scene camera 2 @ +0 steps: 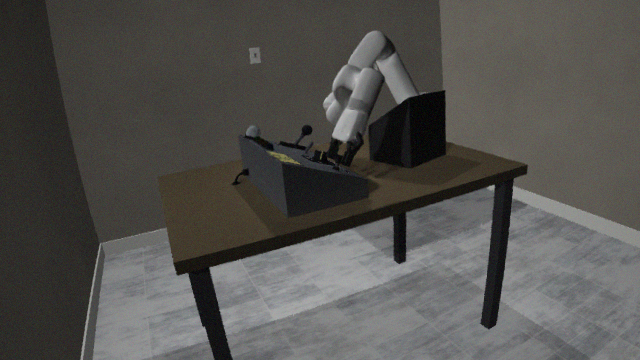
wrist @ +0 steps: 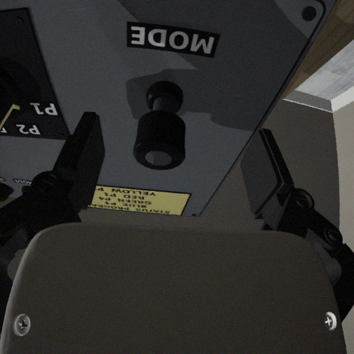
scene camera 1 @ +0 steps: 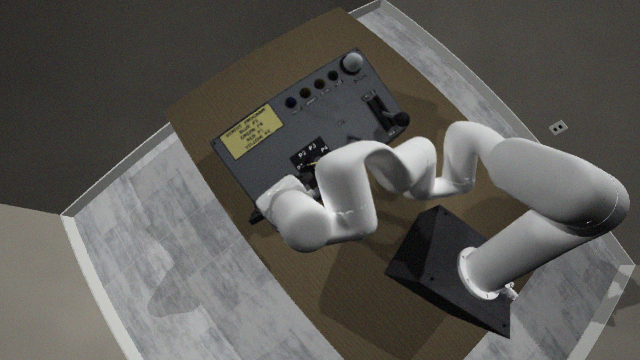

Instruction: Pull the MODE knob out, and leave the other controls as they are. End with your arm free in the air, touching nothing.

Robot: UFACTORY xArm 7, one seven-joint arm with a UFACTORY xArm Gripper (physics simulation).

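Frame: origin at the arm's base, x up, y left, z back, level; metres.
Where they show: gripper, fingertip midpoint: (scene camera 2: 337, 161) (scene camera 1: 274, 191); arm's base at its link origin: (scene camera 2: 411, 105) (scene camera 1: 477, 273).
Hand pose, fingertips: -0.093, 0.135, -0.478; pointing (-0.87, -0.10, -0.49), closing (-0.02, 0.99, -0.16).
Observation:
Things, the pixels of their top centre, and the offset from my fingertips, as dx, dy, dz. "spot": a spot on its surface instead.
- PROGRAM dial plate at a spot on its surface: (scene camera 1: 313, 145) spot: -0.010, -0.154, -0.011
- ball-topped lever at its top centre: (scene camera 1: 404, 115) (scene camera 2: 306, 125) +0.051, -0.353, +0.125
- small toggle at its top centre: (scene camera 2: 308, 142) +0.013, -0.243, +0.058
- pale round button at a spot on its surface: (scene camera 1: 352, 62) (scene camera 2: 256, 128) spot: +0.073, -0.381, -0.071
- yellow label at a spot on its surface: (scene camera 1: 251, 131) (scene camera 2: 283, 157) spot: +0.033, -0.069, -0.142
The MODE knob (wrist: 160, 142) is a black cylinder standing on a short stem from a round collar, below the MODE label (wrist: 172, 40) in the wrist view. My gripper (wrist: 176, 138) (scene camera 2: 340, 158) is open, with its fingers on either side of the knob and nothing gripped. The knob is closer to the left finger in the wrist view; a wide gap separates it from the right finger. The grey control box (scene camera 1: 320, 120) (scene camera 2: 325, 190) (wrist: 110, 170) carries the knob. In scene camera 1 my arm hides the knob. In scene camera 2 it is too dark to separate from the fingers.
The PROGRAM dial plate (scene camera 1: 313, 145) (wrist: 25, 60) is beside the MODE knob. A ball-topped lever (scene camera 1: 401, 119) (scene camera 2: 306, 130), a small toggle (scene camera 2: 310, 147), a pale round button (scene camera 1: 352, 62) (scene camera 2: 253, 131) and a yellow label (scene camera 1: 251, 131) (scene camera 2: 283, 158) (wrist: 145, 201) are also on the box.

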